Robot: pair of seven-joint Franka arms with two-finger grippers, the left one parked.
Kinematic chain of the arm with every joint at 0, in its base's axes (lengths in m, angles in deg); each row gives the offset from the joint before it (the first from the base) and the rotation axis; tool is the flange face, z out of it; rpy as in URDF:
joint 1: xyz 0 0 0.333 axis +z
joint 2: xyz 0 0 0 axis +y
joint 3: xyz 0 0 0.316 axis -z
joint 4: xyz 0.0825 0 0 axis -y
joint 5: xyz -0.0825 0 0.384 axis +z
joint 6: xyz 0 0 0 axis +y
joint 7: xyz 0.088 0 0 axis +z
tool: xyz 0 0 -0.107 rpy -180 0 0
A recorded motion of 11 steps. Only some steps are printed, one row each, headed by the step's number.
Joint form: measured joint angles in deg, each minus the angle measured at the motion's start. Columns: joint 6, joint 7, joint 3, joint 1, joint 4, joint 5, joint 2.
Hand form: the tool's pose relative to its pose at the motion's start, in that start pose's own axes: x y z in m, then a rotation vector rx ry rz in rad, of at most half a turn. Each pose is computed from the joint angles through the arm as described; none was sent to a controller.
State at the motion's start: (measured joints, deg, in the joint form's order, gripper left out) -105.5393 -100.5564 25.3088 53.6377 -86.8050 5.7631 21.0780
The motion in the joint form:
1: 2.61 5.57 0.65 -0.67 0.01 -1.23 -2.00
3: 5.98 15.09 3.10 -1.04 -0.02 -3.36 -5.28
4: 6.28 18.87 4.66 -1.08 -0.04 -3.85 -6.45
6: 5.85 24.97 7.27 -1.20 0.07 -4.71 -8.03
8: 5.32 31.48 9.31 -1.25 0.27 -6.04 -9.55
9: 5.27 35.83 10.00 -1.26 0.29 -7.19 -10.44
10: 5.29 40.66 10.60 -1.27 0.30 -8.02 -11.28
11: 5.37 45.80 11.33 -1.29 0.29 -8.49 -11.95
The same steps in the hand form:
1: 0.0206 0.0053 -0.0174 -0.0123 0.0107 -0.0783
3: 0.0605 0.0140 -0.0472 -0.0184 0.0313 -0.2005
4: 0.0801 0.0157 -0.0591 -0.0058 0.0356 -0.2393
6: 0.1126 0.0171 -0.0775 0.0262 0.0489 -0.2998
8: 0.1396 0.0201 -0.0954 0.0564 0.0723 -0.3791
9: 0.1510 0.0230 -0.1042 0.0647 0.0910 -0.4441
10: 0.1609 0.0261 -0.1121 0.0703 0.1049 -0.5181
11: 0.1712 0.0289 -0.1180 0.0721 0.1145 -0.5944

